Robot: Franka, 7 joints.
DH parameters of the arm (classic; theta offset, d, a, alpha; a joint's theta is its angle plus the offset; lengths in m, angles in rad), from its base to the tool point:
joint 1: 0 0.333 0 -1.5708
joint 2: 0 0 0 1.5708
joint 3: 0 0.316 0.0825 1.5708
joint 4: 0 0 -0.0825 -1.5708
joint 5: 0 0.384 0 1.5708
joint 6: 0 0 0.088 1.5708
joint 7: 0 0.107 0 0
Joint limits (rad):
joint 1: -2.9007..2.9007
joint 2: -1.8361..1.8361
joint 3: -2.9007..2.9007
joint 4: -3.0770..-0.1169
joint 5: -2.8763..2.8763
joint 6: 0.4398..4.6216
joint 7: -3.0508..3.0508
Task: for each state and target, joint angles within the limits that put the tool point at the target. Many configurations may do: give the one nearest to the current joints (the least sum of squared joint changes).
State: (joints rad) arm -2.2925 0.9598 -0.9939 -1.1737 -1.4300 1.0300 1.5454
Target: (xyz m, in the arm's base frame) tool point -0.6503 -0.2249 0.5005
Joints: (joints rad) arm -2.1586 1.0164 -0.9216 -1.1172 -1.4494 1.0535 1.5454
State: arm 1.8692 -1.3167 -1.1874 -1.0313 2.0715 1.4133 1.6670
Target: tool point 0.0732 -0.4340 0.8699
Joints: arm 1.3602 -1.3302 -0.6651 -1.3239 1.8232 0.9386 1.6670
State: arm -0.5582 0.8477 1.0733 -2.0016 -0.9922 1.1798 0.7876
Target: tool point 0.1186 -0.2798 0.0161
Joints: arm -1.1372 0.9737 0.2516 -2.2353 -1.0478 1.0932 0.7876
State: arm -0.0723 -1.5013 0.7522 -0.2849 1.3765 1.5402 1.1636
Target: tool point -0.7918 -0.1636 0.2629
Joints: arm 0.3511 -1.6358 0.7817 -0.1169 1.4256 1.6678 1.1636
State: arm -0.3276 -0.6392 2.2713 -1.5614 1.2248 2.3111 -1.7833
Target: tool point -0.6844 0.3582 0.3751
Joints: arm -0.0525 -0.7910 2.5025 -1.2998 1.2407 2.3125 -1.7833
